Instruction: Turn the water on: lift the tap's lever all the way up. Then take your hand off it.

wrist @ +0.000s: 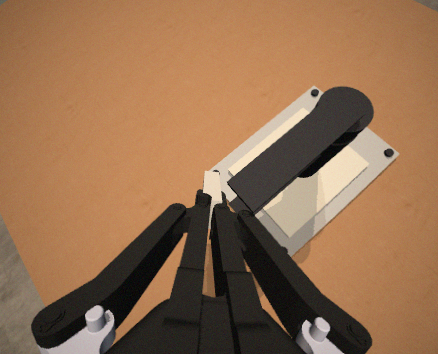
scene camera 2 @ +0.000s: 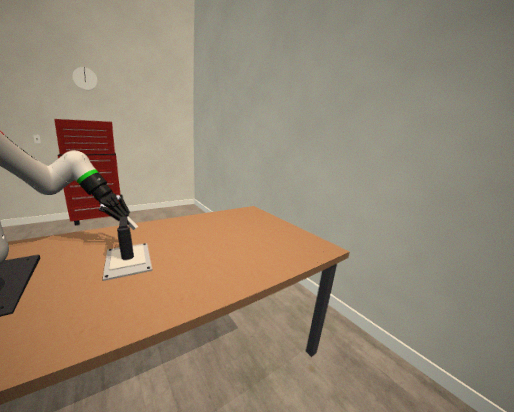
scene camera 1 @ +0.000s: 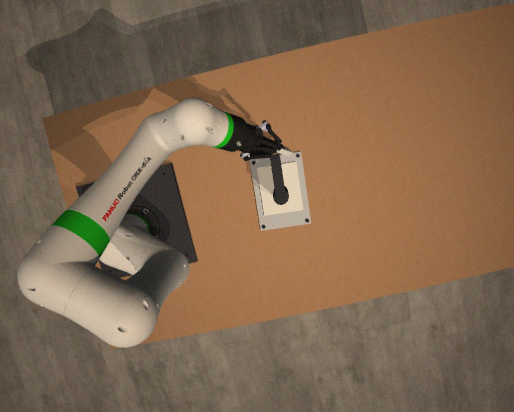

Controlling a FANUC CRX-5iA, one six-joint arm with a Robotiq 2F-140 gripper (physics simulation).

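Pixels of known places: gripper, fingertip midpoint: [wrist: 210, 182] [scene camera 2: 135, 228] [scene camera 1: 288, 151]; arm's base, origin of the base link: [scene camera 1: 139, 227].
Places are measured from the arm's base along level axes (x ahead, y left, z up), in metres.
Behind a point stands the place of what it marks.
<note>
The black tap [scene camera 1: 280, 194] {x 0.499, y -0.010, z 0.142 m} [scene camera 2: 126, 245] {x 0.498, y -0.043, z 0.067 m} [wrist: 310, 135] {x 0.504, y 0.026, z 0.142 m} stands on a pale plate with a grey rim [scene camera 1: 285, 222] {x 0.485, y -0.122, z -0.006 m} [scene camera 2: 114, 274] {x 0.437, y -0.116, z -0.006 m} [wrist: 382, 141] {x 0.427, y -0.128, z -0.006 m}. Its thin lever [scene camera 2: 123, 223] {x 0.503, y 0.011, z 0.142 m} [wrist: 241, 204] {x 0.517, y 0.095, z 0.065 m} sticks out at the end of the thick black arm. In the wrist view the lever is partly hidden by the right-hand finger linkage. My gripper [scene camera 1: 284, 150] {x 0.557, y 0.101, z 0.075 m} [scene camera 2: 132, 223] {x 0.557, y 0.101, z 0.075 m} [wrist: 210, 182] {x 0.557, y 0.101, z 0.075 m} is shut and empty, its pale fingertips together. It is right beside the lever, above the plate's edge. Contact and the lever's exact angle cannot be told.
The tap's plate lies on a brown table [scene camera 1: 400, 150] {x 0.912, y 0.002, z -0.014 m} [scene camera 2: 225, 260] {x 0.850, y -0.234, z -0.014 m} [wrist: 125, 100] {x 0.826, y 0.085, z -0.014 m}. The arm's dark base plate [scene camera 1: 177, 210] {x 0.148, y 0.018, z 0.001 m} [scene camera 2: 20, 280] {x 0.147, y -0.004, z -0.001 m} is on the same table. A red cabinet [scene camera 2: 87, 132] stands against the far wall, behind the arm.
</note>
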